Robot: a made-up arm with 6 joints.
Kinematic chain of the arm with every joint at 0, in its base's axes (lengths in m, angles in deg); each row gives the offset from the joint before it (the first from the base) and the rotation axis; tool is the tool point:
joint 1: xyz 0 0 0.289 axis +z
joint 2: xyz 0 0 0 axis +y
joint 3: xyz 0 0 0.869 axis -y
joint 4: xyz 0 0 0 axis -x
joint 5: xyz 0.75 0 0 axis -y
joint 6: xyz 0 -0.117 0 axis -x
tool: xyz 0 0 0
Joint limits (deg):
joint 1: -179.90..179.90
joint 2: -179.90..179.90
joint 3: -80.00..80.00
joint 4: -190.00..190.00
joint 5: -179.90..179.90
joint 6: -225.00..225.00
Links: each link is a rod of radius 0.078 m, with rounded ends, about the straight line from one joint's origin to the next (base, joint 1, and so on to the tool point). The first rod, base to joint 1, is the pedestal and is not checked.
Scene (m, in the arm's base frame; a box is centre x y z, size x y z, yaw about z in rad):
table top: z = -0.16
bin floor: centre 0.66 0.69 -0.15 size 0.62 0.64 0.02 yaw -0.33
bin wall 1: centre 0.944 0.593 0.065 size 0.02 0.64 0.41 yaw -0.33
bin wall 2: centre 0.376 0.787 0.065 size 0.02 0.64 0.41 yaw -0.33
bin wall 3: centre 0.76 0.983 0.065 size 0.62 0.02 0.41 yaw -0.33
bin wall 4: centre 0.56 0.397 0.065 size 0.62 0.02 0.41 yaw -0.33
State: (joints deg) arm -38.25 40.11 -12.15 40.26 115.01 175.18
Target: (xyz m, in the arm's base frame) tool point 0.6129 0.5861 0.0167
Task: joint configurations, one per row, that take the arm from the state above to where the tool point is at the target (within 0.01 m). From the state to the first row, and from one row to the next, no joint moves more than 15 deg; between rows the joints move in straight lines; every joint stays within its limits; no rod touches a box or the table.
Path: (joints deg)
1: -23.69 36.99 -15.26 41.44 115.01 175.18
2: -9.14 33.86 -18.38 42.63 115.01 175.18
3: 5.42 30.74 -21.49 43.81 115.01 175.18
4: 19.97 27.61 -24.60 44.99 115.01 175.18
5: 34.53 24.49 -27.72 46.17 115.01 175.18
6: 49.08 21.36 -30.83 47.36 115.01 175.18
7: 49.08 33.23 -30.81 47.41 115.01 175.18
8: 49.07 45.10 -30.79 47.46 115.01 175.18
9: 49.07 56.97 -30.77 47.51 115.01 175.18

